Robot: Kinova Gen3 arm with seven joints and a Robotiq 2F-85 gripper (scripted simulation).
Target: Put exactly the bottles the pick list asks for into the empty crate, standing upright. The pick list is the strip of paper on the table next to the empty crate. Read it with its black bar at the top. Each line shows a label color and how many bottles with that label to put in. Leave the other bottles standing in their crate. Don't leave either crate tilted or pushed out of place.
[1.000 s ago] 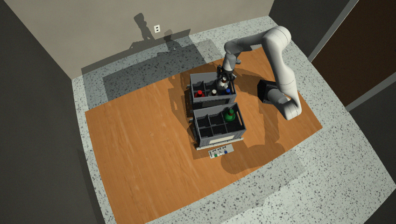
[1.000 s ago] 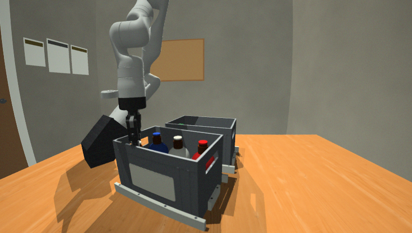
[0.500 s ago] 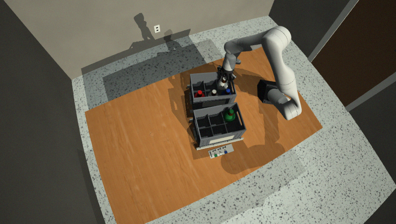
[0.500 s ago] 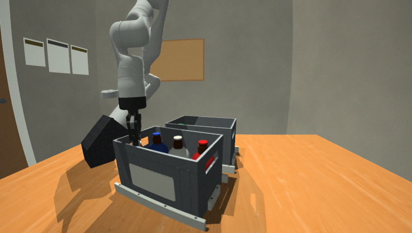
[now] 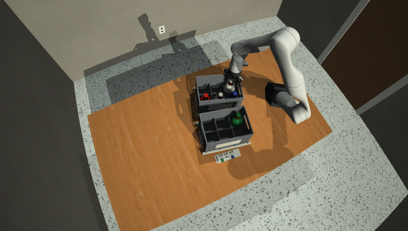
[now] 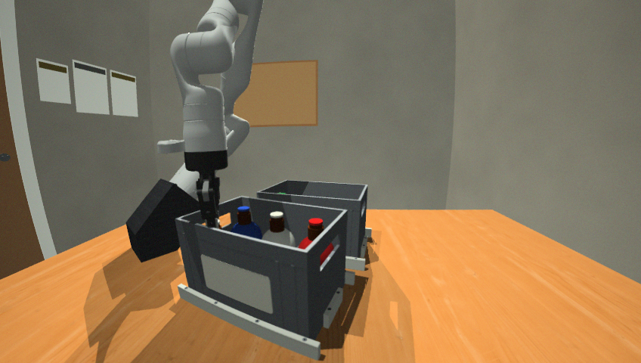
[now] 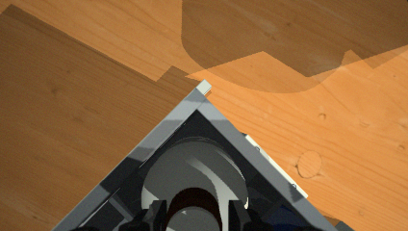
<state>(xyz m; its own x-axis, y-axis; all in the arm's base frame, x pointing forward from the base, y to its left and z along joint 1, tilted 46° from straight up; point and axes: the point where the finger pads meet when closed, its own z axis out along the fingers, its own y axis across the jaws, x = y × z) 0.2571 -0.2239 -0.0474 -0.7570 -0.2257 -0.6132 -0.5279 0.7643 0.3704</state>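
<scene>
My hand is 90 mm to the right of the blue bottle, 70 mm above it and 10 mm short of it. Also, from my hand: red bottle: 190 mm ahead, 70 mm below, 50 mm to the left; green bottle: 230 mm to the left, 70 mm below, 50 mm ahead; pick list: 410 mm to the left, 150 mm below, 150 mm ahead.
</scene>
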